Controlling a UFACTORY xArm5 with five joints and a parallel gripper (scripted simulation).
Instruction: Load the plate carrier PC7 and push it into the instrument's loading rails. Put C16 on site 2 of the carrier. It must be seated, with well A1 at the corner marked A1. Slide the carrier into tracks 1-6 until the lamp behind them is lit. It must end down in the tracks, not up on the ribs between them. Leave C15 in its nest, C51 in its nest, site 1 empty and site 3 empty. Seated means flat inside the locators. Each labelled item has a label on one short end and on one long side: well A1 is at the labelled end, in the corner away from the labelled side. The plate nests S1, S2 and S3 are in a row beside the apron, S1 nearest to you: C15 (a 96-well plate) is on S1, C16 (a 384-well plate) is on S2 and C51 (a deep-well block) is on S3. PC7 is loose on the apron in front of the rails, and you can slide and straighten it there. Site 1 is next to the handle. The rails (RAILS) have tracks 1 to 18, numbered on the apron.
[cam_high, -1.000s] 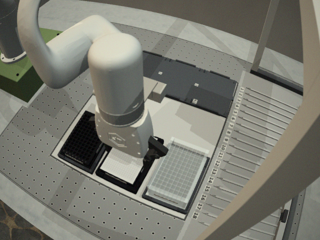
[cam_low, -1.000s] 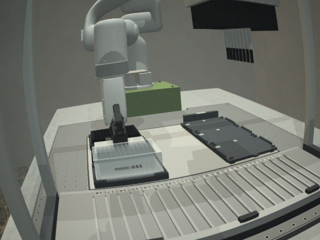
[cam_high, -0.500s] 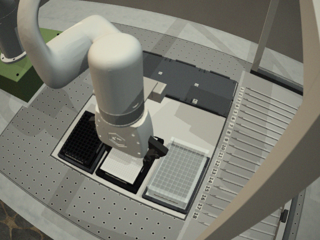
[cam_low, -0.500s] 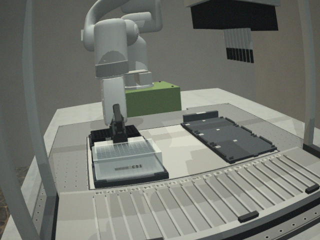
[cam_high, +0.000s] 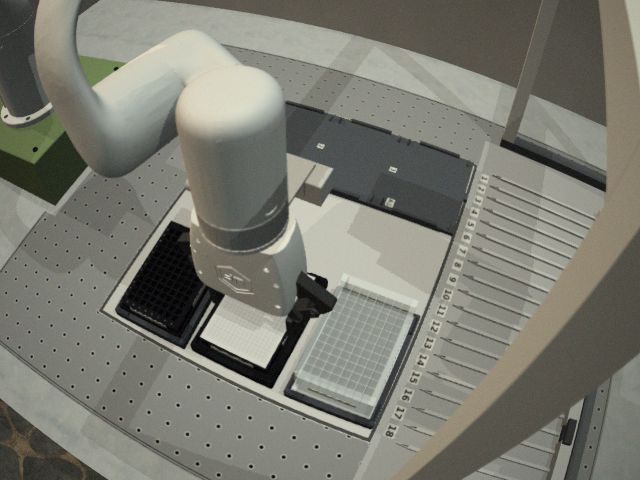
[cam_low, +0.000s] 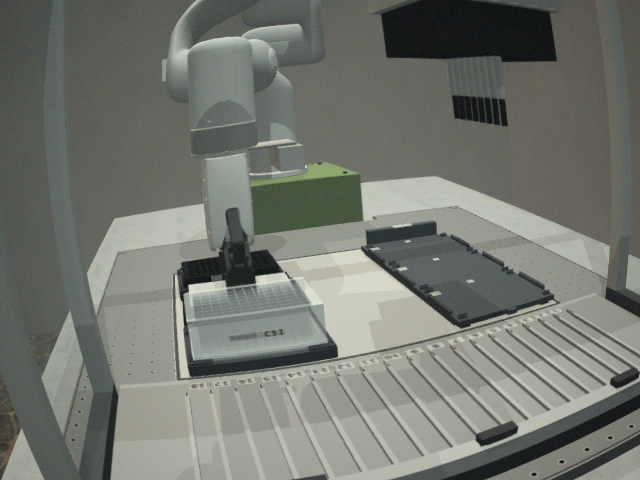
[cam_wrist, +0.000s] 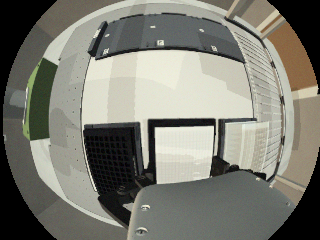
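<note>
The nest S2 lies 2 cm below my hand. Also, from my hand: carrier PC7 (5 cm ahead, 25 cm to the left, 1 cm below); then frame post (17 cm ahead, 19 cm to the right, 22 cm above); then black plate C15 (11 cm behind, 1 cm to the left, 1 cm below).
</note>
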